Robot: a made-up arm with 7 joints.
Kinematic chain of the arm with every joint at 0, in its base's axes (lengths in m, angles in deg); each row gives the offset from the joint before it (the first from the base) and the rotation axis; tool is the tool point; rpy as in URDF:
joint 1: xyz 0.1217 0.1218 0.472 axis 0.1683 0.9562 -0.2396
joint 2: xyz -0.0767 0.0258 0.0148 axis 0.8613 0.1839 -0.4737
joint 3: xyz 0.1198 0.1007 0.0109 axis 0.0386 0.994 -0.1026
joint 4: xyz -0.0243 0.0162 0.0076 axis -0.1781 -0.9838 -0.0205
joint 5: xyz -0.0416 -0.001 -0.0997 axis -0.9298 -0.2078 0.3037
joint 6: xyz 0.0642 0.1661 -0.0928 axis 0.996 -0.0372 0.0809
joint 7: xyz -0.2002 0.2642 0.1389 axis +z
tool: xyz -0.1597 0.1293 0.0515 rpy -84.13 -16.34 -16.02
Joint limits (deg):
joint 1: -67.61..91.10
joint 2: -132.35..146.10
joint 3: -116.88..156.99
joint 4: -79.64..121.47
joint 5: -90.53..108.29
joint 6: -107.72..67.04
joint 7: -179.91..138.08
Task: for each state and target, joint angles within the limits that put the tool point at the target. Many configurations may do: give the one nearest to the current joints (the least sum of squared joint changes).
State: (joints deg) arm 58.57 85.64 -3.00 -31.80 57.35 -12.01 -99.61
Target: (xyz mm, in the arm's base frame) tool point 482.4 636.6 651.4
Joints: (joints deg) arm 51.17 76.85 -2.57 -29.33 72.47 -7.50 -120.82
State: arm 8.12 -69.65 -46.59 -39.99 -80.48 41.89 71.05
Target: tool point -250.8 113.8 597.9
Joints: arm 13.19 -77.90 -56.60 -24.72 -67.70 30.66 47.61
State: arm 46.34 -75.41 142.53 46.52 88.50 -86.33 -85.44
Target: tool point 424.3 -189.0 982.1
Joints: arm 91.10 -80.28 148.74 44.30 89.61 -68.53 -53.18
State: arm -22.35 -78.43 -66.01 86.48 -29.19 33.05 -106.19
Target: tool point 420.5 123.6 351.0
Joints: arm -39.24 -72.73 -91.62 111.43 -28.07 59.13 -106.56
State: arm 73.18 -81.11 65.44 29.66 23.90 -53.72 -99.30
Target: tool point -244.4 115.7 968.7
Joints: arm 91.10 -64.55 90.76 13.49 43.32 -70.96 -129.91
